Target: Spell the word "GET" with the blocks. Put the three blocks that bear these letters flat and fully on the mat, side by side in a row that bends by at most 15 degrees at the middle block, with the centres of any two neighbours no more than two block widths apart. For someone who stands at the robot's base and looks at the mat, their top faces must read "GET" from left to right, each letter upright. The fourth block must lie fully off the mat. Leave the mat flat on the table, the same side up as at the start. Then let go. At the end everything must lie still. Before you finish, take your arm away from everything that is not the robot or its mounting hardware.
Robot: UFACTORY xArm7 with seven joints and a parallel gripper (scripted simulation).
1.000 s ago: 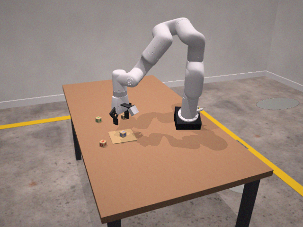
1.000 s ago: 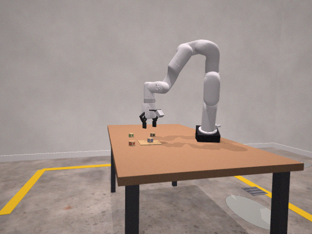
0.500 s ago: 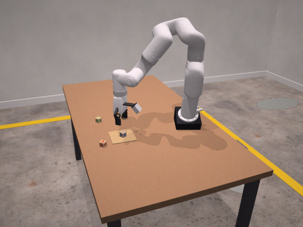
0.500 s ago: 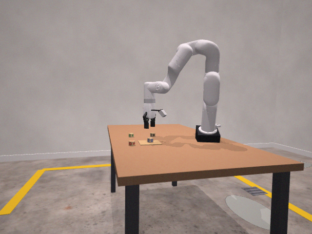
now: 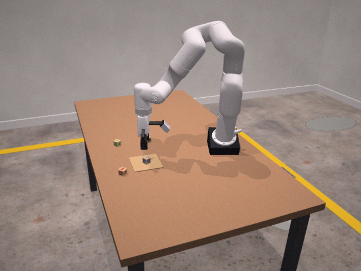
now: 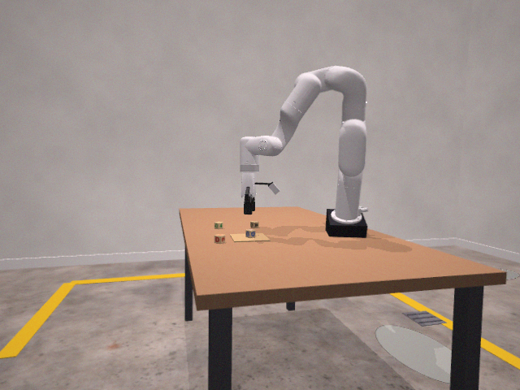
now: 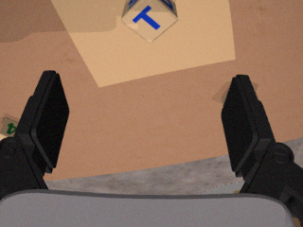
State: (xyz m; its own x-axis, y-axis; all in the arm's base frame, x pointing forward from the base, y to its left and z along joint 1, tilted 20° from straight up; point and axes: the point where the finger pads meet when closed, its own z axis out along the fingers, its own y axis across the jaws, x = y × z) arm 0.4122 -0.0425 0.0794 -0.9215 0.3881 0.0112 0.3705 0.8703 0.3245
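Right now the tan mat is 10 mm to the right of my hand and 110 mm below it. Also, from my hand: green-lettered block 90 mm ahead, 240 mm to the right, 100 mm below; then black-lettered block 80 mm behind, 220 mm to the right, 100 mm below; then red-lettered block 130 mm ahead, 60 mm to the left, 100 mm below.
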